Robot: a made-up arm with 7 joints.
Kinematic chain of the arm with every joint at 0, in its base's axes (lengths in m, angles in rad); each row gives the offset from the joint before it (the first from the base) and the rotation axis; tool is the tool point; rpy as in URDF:
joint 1: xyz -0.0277 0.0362 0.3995 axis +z
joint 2: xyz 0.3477 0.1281 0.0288 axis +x
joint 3: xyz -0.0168 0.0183 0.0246 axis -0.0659 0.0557 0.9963
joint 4: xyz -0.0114 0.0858 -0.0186 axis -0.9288 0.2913 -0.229
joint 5: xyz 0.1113 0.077 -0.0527 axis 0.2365 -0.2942 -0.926
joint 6: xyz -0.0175 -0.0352 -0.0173 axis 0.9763 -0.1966 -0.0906
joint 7: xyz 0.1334 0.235 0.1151 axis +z
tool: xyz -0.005 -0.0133 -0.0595 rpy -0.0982 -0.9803 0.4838
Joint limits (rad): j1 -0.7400..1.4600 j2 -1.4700..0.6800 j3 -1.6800..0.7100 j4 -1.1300..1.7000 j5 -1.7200..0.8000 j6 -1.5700..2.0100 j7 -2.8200..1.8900
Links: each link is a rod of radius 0.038 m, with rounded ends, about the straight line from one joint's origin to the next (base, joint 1, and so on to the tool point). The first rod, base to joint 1, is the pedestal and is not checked.
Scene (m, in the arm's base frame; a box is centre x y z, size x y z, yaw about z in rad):
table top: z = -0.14
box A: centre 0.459 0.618 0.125 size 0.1 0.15 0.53 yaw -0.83
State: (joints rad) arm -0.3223 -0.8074 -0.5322 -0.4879 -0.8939 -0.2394 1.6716
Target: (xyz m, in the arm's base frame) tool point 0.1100 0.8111 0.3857
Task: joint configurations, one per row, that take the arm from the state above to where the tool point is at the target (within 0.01 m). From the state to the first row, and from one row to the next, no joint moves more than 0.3 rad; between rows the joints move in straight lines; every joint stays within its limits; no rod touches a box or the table.
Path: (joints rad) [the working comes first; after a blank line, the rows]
Joints at the target: 0.7736 -0.5202 -0.6478 -0.6719 -0.4508 -0.3238 1.7569
Straight joint move there: touches box A.

1: -0.1179 -0.6687 -0.6210 -0.5938 -0.7297 -0.1854 1.6893
2: 0.0866 -0.5300 -0.7099 -0.6997 -0.5655 -0.1314 1.7071
3: 0.2910 -0.3912 -0.7987 -0.8056 -0.4013 -0.0774 1.7248
4: 0.5323 -0.4557 -0.7233 -0.7387 -0.4261 -0.2006 1.7408
5: 0.7736 -0.5202 -0.6478 -0.6719 -0.4508 -0.3238 1.7569

